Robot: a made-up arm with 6 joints.
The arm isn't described. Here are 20 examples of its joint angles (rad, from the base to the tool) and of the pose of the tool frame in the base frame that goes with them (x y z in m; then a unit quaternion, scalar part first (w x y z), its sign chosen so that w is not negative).
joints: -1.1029 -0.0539 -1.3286 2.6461 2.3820 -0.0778
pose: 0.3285 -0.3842 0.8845 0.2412 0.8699 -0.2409 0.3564
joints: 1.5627 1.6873 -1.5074 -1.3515 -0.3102 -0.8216
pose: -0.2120 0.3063 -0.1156 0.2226 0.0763 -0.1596 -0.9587
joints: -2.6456 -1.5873 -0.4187 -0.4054 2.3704 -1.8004
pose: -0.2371 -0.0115 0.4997 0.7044 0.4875 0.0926 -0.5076
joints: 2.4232 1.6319 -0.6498 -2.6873 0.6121 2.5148
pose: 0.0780 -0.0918 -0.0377 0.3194 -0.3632 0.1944 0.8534
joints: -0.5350 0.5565 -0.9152 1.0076 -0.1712 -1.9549
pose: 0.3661 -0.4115 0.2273 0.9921 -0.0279 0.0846 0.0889
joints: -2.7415 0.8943 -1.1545 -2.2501 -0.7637 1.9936
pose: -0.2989 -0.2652 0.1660 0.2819 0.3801 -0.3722 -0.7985
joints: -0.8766 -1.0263 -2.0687 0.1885 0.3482 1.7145
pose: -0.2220 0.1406 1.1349 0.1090 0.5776 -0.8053 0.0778
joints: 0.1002 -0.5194 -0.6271 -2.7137 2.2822 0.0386
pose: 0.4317 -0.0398 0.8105 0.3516 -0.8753 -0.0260 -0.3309
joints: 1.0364 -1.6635 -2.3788 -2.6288 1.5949 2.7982
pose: -0.3179 -0.6920 0.5790 0.7056 -0.3199 0.4231 0.4699
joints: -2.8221 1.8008 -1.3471 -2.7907 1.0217 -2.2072
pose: -0.1527 0.0043 -0.2655 0.3902 0.1992 0.3352 0.8341
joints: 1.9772 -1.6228 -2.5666 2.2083 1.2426 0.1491
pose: 0.1745 -0.7489 0.6666 0.6835 -0.3177 -0.1392 -0.6423
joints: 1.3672 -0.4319 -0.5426 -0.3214 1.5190 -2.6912
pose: 0.0819 0.3305 0.3219 0.4453 0.2280 -0.3748 -0.7805
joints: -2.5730 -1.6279 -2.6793 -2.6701 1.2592 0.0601
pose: 0.6463 0.4453 0.5169 0.8422 0.4664 -0.0068 0.2703
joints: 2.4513 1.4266 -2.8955 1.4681 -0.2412 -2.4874
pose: -0.4826 0.5777 0.4628 0.0483 0.2634 -0.3745 0.8877
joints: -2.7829 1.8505 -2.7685 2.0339 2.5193 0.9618
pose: -0.4819 -0.4166 0.2106 0.1044 -0.8884 0.4259 0.1360
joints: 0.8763 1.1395 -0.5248 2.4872 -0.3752 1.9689
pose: 0.0158 -0.0703 0.1284 0.1223 -0.0635 0.6350 0.7601
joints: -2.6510 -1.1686 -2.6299 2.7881 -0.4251 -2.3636
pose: 0.2426 0.2409 0.9519 0.1995 -0.8423 -0.4974 0.0576
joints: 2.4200 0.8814 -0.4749 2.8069 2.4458 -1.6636
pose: -0.3878 0.2180 0.0629 0.2220 0.6967 0.6354 0.2483
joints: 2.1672 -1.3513 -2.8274 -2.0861 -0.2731 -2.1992
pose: 0.1782 -0.5471 0.7850 0.6495 -0.6438 -0.3677 -0.1688
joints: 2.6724 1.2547 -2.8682 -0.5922 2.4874 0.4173
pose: -0.4842 0.4347 0.3470 0.6589 -0.4086 -0.0351 0.6306
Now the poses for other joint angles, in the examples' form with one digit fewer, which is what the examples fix.
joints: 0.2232 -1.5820 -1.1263 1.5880 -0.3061 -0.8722
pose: -0.080 -0.239 0.902 0.228 0.531 -0.815 0.048
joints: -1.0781 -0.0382 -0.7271 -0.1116 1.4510 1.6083
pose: 0.090 -0.370 0.264 0.125 0.059 0.148 -0.979
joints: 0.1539 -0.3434 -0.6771 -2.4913 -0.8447 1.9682
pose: 0.239 0.141 0.465 0.859 0.285 0.069 0.419
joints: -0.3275 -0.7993 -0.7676 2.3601 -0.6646 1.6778
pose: 0.202 -0.192 0.583 0.737 -0.493 0.202 0.416
